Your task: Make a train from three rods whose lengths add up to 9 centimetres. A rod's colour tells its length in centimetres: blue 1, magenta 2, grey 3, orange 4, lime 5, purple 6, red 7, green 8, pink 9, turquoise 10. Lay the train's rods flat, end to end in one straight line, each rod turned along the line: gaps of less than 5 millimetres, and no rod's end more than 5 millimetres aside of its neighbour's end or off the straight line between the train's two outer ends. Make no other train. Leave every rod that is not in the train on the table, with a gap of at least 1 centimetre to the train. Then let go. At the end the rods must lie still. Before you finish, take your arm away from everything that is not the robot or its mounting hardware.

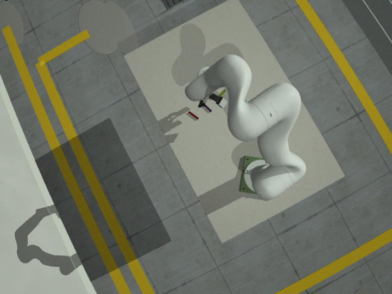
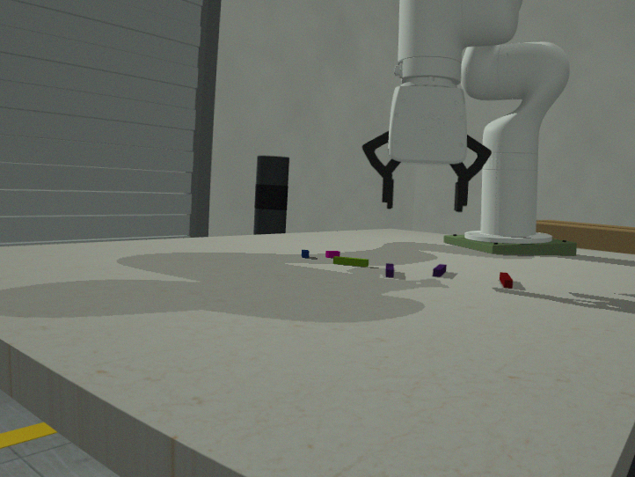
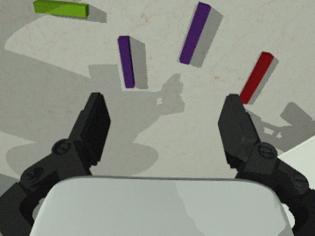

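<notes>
Right now my hand is 40 mm past the red rod, 110 mm to the right of it and 90 mm above it. Round my hand: lime rod (10 mm ahead, 110 mm to the right, 90 mm below); magenta rod (20 mm behind, 180 mm to the right, 90 mm below).
</notes>
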